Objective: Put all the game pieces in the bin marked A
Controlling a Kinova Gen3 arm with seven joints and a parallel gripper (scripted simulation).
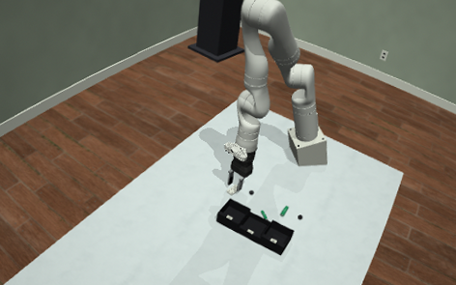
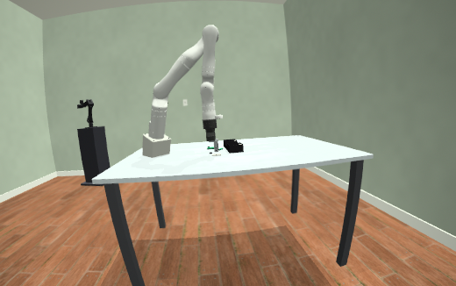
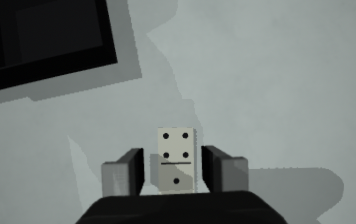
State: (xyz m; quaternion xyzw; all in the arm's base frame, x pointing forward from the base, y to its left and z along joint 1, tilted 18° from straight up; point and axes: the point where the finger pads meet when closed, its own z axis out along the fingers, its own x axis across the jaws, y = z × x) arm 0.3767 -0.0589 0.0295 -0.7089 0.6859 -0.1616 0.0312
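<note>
The white domino is 40 mm below my hand. From my hand the other things lie so: black three-compartment bin: 170 mm to the left, 90 mm ahead, 20 mm below; then green item: 160 mm to the left, 40 mm below, 20 mm ahead.
</note>
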